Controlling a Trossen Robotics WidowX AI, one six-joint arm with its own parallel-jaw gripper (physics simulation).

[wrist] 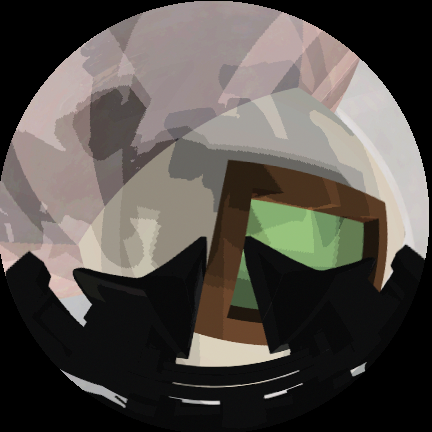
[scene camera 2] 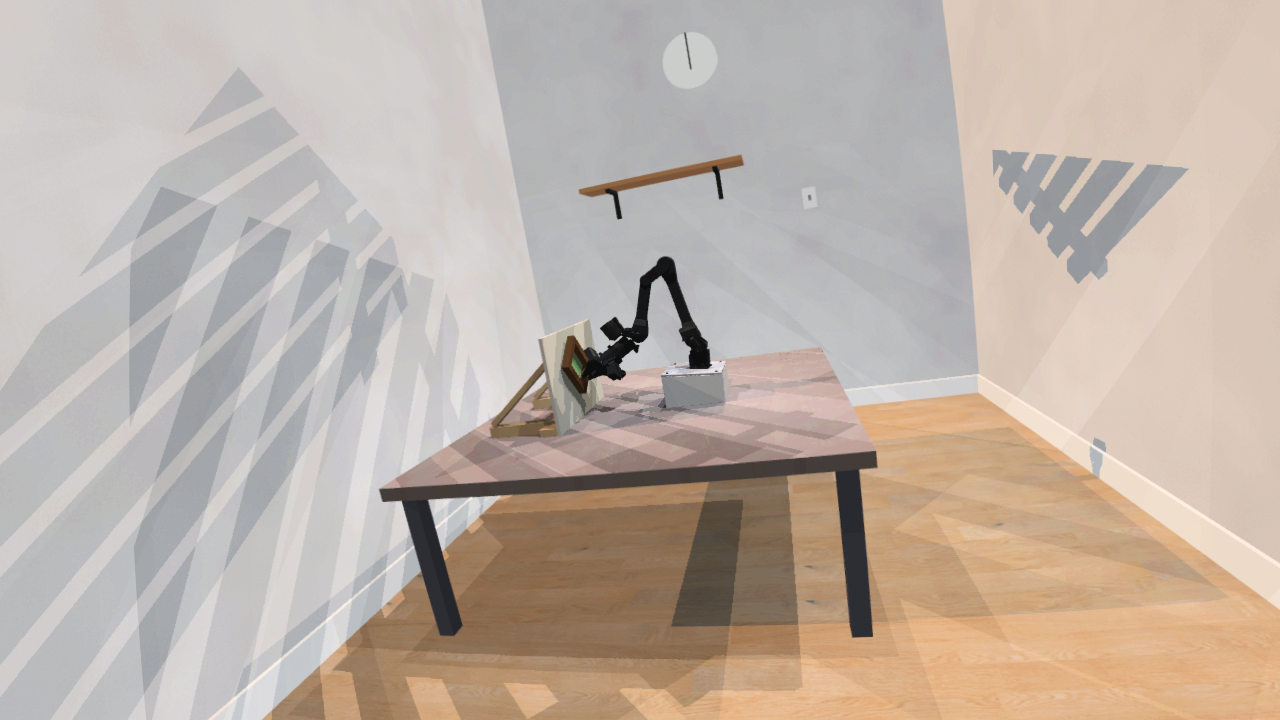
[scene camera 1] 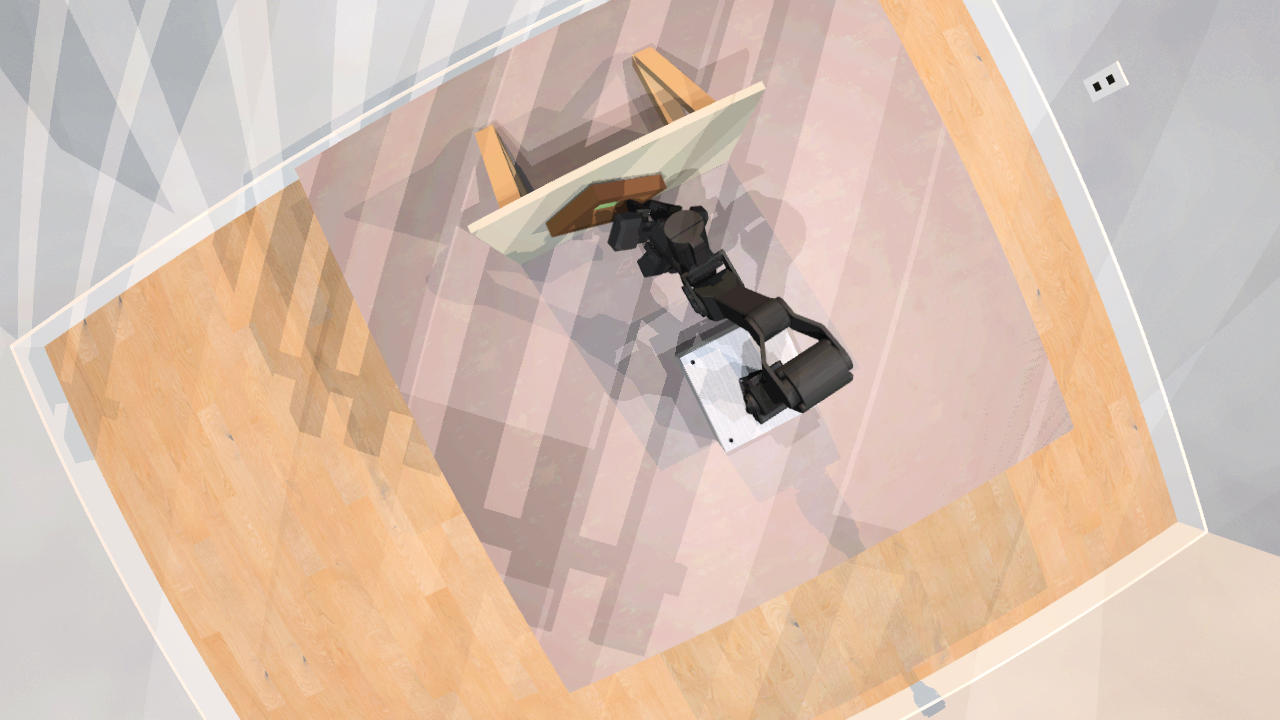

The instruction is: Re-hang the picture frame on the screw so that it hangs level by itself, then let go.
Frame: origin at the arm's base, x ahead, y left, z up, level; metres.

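Seen in the pictures: gripper, fingertip midpoint: [wrist: 225, 241] [scene camera 2: 584, 378] [scene camera 1: 634, 200]; arm's base at its link origin: [scene camera 2: 700, 367] [scene camera 1: 759, 390].
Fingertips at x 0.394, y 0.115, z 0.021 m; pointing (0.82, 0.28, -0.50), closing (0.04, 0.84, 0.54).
Note:
Offsets run from my fingertips to a thing's top centre. "spot": to the spot under its first point. Level surfaces: height alone.
The brown picture frame @(0.007 m back, 0.050 m left, 0.165 m up) [scene camera 1: 572, 214] [scene camera 2: 567, 360] [wrist: 305, 187] with a green picture is in front of the upright cream board [scene camera 1: 720, 134] [scene camera 2: 553, 404] [wrist: 260, 125]. It is turned, its edges slanting against the board's. My gripper [scene camera 1: 617, 214] [scene camera 2: 588, 365] [wrist: 225, 241] is shut on one side rail of the frame. In the wrist view, one finger is outside the rail and the other is inside the opening, over the green picture. The screw does not show; whether the frame touches it is hidden.
Wooden struts @(spot: 0.128 m ahead, 0.207 m left, 0.022 m up) [scene camera 1: 499, 165] [scene camera 2: 517, 396] prop the board from behind. The arm stands on a pale metal box [scene camera 1: 716, 402] [scene camera 2: 693, 388] on the pink-topped table @(0.126 m down) [scene camera 1: 939, 313] [scene camera 2: 760, 429]. A wooden shelf [scene camera 2: 662, 176] is on the back wall.

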